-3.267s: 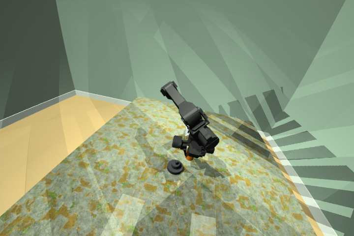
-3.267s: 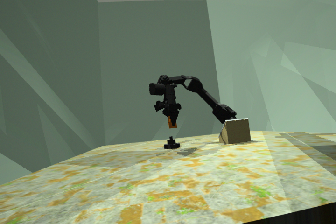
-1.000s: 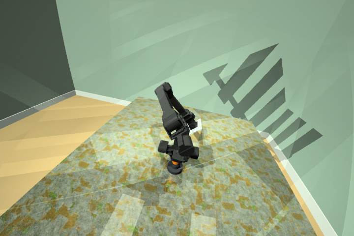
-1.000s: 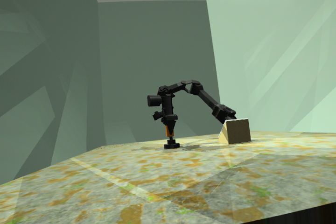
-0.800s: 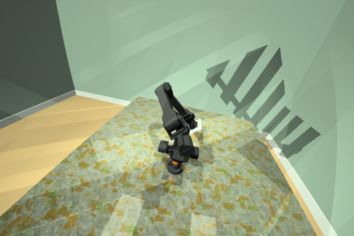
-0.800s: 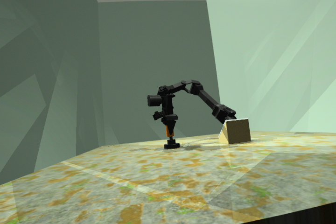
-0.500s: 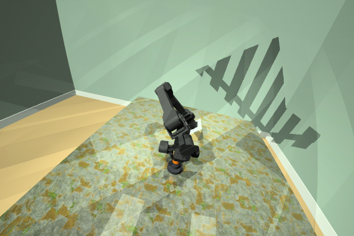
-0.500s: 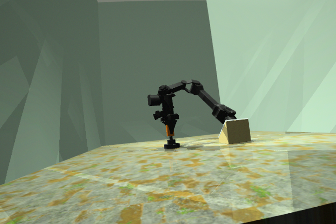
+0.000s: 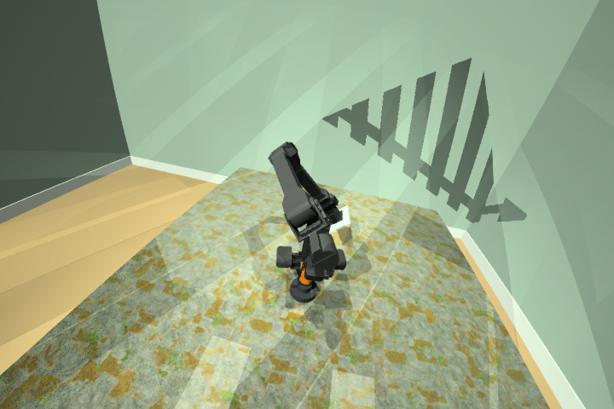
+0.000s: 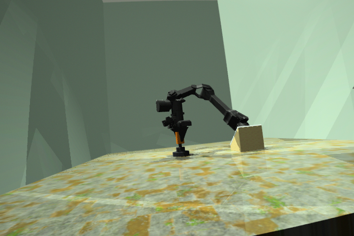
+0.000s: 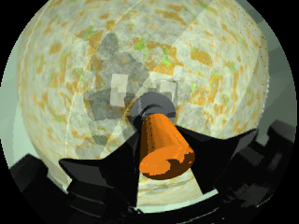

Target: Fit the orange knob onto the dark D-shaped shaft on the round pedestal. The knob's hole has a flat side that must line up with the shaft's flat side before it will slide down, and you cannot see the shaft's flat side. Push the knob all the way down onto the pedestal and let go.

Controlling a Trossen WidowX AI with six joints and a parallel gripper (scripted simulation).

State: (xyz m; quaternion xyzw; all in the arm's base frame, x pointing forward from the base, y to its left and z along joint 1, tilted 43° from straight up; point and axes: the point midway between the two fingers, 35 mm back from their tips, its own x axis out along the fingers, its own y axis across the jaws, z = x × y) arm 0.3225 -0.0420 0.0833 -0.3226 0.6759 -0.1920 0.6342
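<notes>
My gripper tip is 20 mm below the orange knob. Also, from my gripper tip: D-shaped shaft: 40 mm below.
</notes>
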